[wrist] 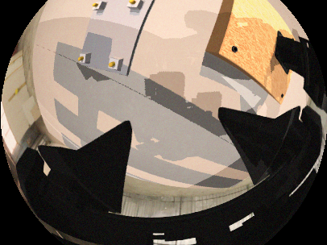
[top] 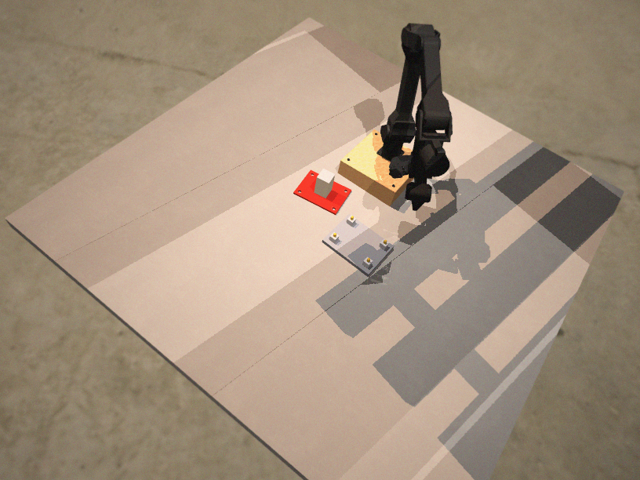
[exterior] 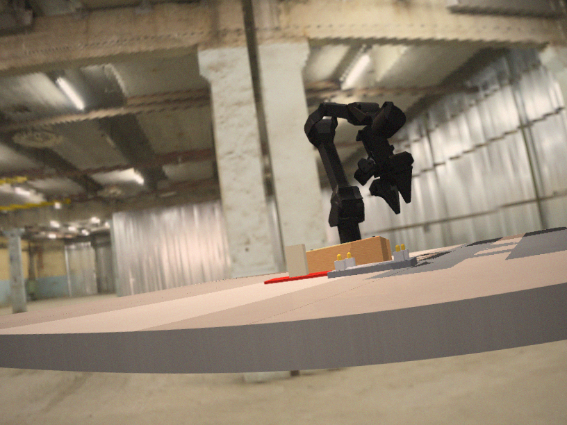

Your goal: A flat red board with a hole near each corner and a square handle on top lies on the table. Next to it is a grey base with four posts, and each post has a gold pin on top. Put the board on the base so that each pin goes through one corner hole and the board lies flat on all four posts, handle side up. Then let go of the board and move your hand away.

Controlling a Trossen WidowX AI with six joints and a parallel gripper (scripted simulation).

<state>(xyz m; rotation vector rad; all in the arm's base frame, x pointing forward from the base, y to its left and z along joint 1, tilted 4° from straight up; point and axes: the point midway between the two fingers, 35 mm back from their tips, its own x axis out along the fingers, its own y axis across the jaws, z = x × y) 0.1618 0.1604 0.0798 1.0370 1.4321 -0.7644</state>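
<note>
My gripper tip is 60 mm short of the red board, 250 mm to the left of it and 100 mm above it. From my gripper tip the other things lie so: grey base 150 mm ahead, 60 mm to the right, 110 mm below.
</note>
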